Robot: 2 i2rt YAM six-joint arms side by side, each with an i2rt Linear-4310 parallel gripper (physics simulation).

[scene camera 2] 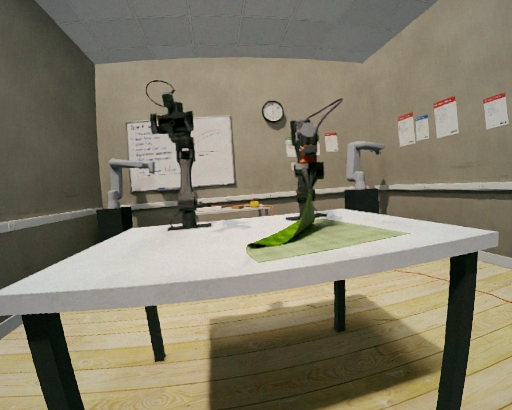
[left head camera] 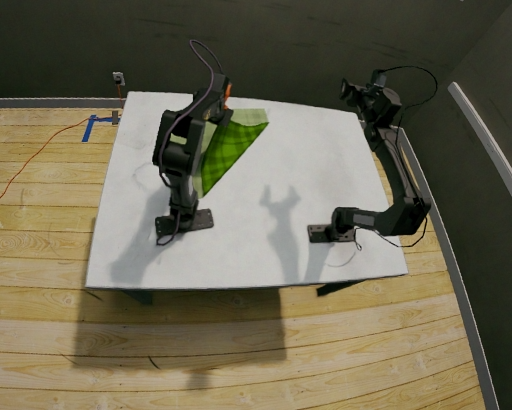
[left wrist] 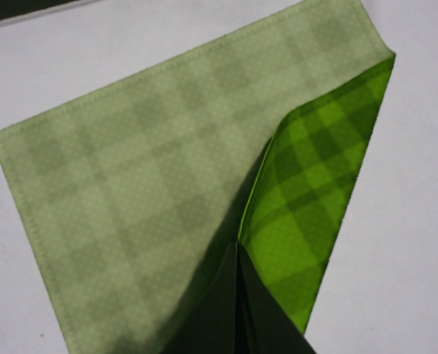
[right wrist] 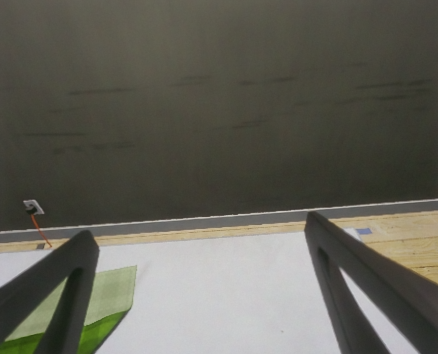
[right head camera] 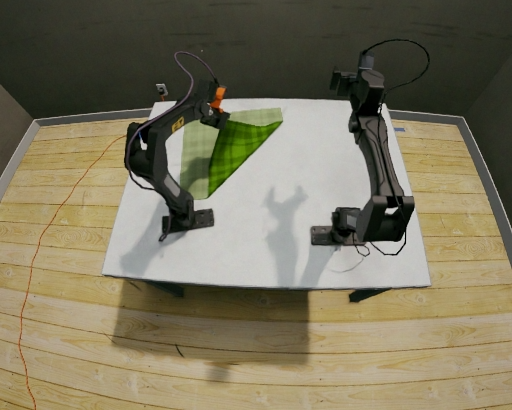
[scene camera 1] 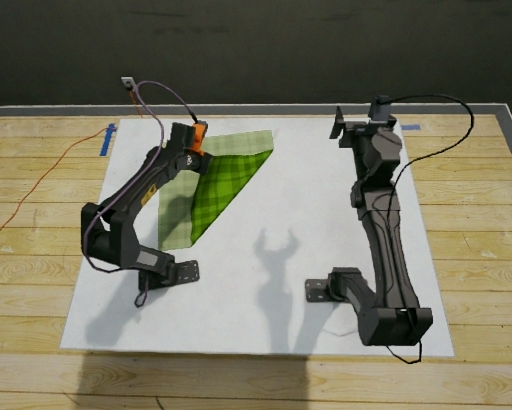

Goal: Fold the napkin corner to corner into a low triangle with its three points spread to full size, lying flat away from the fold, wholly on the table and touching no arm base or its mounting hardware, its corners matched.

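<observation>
The green plaid napkin point(left head camera: 230, 150) point(right head camera: 240, 150) point(scene camera 1: 225, 190) point(scene camera 2: 350, 237) point(left wrist: 150, 200) point(right wrist: 114, 295) is partly turned over diagonally. Its pale side lies flat on the table; the bright green part rises from a slanting fold to my left gripper point(scene camera 1: 207, 166) point(left wrist: 237, 245), which is shut on the napkin's lifted corner above the pale layer. In scene camera 2 the raised flap slopes up to the fingers. The held corner itself is hidden between the fingers. My right gripper point(scene camera 1: 339, 126) point(right wrist: 199, 230) is open and empty, held high at the right, away from the napkin.
The white table point(scene camera 1: 225, 305) carries both arm bases. The left base plate point(scene camera 1: 188, 271) is close to the napkin's near edge; the right base plate point(scene camera 1: 315, 291) is farther right. A dark wall stands behind the table's far edge.
</observation>
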